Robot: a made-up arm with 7 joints.
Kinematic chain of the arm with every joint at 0, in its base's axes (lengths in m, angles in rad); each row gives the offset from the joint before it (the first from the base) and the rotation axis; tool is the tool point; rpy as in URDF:
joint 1: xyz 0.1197 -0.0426 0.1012 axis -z
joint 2: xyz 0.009 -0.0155 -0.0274 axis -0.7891 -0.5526 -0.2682
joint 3: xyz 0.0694 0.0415 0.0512 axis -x
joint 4: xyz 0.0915 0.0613 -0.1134 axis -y
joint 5: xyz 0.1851 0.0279 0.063 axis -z
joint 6: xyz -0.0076 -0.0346 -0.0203 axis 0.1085 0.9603 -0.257
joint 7: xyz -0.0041 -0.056 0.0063 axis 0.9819 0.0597 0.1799
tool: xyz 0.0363 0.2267 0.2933 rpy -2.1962 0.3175 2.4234
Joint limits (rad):
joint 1: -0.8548..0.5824
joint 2: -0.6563..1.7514
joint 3: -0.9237..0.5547
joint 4: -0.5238..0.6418
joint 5: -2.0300..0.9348
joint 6: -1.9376..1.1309
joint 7: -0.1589..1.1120
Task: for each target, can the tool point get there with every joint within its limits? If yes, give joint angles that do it. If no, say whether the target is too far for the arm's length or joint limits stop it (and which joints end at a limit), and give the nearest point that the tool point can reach.
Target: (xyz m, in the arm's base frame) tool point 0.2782 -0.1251 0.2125
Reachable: yes | joints -0.6039 0.0754 0.2832 0.2521 -0.7423 -1.4155 0.5239
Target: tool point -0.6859 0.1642 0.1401
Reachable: no: joint limits stop it (at a limit: joint 1, joint 2, joint 3, joint 4, joint 5) | nearest point -0.3254 0.2141 0.2257 | short by 0.374 m
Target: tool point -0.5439 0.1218 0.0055
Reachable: no: joint limits stop it (at a limit: joint 1, joint 2, joint 3, joint 4, joint 5) | nearest point -0.2880 0.1845 0.1407 | short by 0.296 m
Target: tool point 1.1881 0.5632 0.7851
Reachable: no: too far | nearest point 0.7610 0.3210 0.4542 | short by 0.592 m
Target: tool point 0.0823 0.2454 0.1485
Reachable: yes | joints -0.3193 0.2433 0.2623 0.1922 0.3153 -0.9456 0.3070
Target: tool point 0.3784 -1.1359 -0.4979
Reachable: no: too far | nearest point 0.4744 -0.5993 -0.1536 | short by 0.645 m
